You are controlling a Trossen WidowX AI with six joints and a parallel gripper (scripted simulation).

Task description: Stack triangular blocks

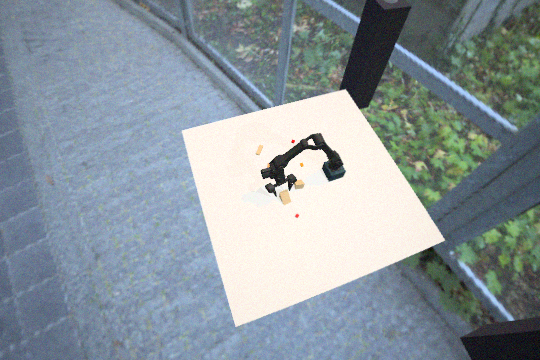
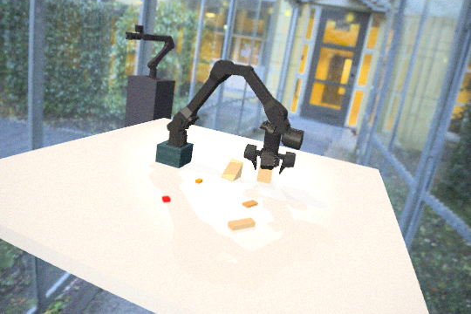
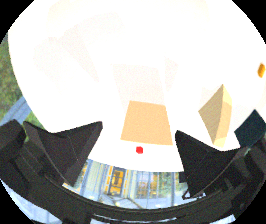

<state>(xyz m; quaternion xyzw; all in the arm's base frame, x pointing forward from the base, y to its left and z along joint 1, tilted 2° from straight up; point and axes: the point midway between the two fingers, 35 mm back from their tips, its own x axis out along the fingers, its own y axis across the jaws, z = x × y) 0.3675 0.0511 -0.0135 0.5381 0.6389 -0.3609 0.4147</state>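
Right now the triangular block is 1 cm behind my gripper tip, 1 cm to the left of it and 3 cm below it. From my gripper tip the other things lie so: flat tan slab (3 cm ahead, 37 cm to the right, 4 cm below); red cube (4 cm behind, 15 cm to the left, 4 cm below); orange chip (20 cm behind, 18 cm to the right, 4 cm below).
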